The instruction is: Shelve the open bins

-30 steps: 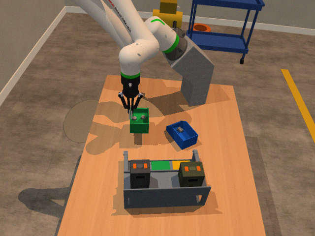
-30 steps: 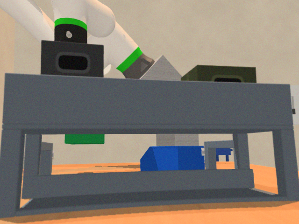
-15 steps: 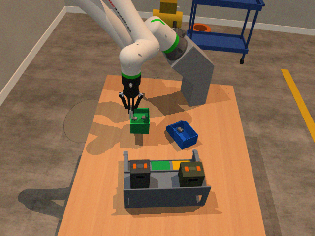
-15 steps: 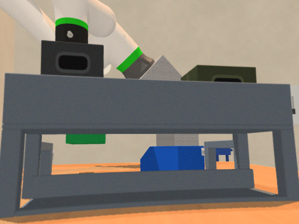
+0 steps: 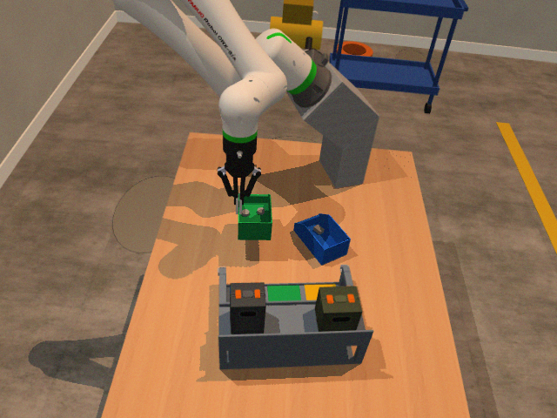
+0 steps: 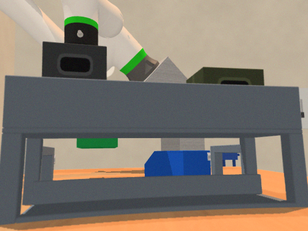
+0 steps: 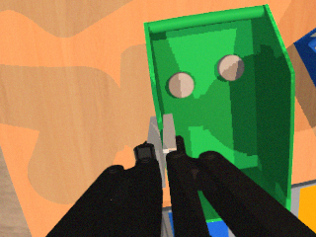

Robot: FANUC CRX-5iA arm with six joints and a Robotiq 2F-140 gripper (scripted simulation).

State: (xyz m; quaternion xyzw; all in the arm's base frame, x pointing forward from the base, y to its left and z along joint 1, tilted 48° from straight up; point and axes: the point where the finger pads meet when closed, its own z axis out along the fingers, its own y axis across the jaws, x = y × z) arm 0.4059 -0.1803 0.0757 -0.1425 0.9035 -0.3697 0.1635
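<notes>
Now: hand 1 cm past the green bin, 5 cm to the right of it and 4 cm above it. The rest, counted from my hand: black box 37 cm ahead, 8 cm to the left; then olive box 33 cm ahead, 31 cm to the left, 1 cm below; then blue bin 3 cm behind, 27 cm to the left, 12 cm below.
</notes>
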